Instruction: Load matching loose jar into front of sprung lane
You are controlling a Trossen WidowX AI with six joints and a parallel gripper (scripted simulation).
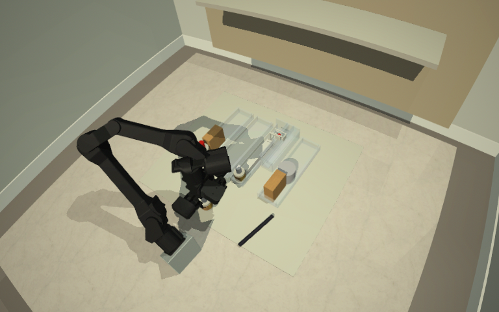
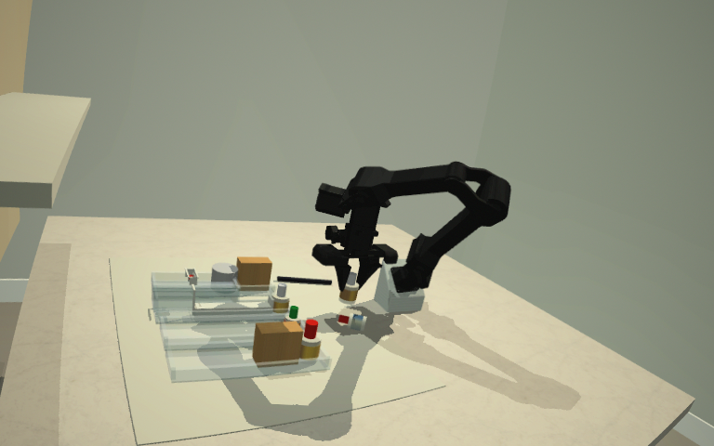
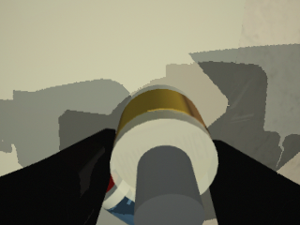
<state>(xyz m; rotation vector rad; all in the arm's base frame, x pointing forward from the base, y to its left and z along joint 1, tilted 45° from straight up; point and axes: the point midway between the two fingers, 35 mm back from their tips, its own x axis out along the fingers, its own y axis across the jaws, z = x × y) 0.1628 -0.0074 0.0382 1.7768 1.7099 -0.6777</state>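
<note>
Now: the pusher plate 26 cm ahead of my gripper tip, 4 cm to the right of it and 1 cm below it. From my gripper tip the other things lie so: clear sprung lane: 30 cm ahead, 4 cm to the right, 4 cm below; grey cylinder: 24 cm ahead, 14 cm to the right, 3 cm below; black bar: 3 cm ahead, 17 cm to the right, 5 cm below.
</note>
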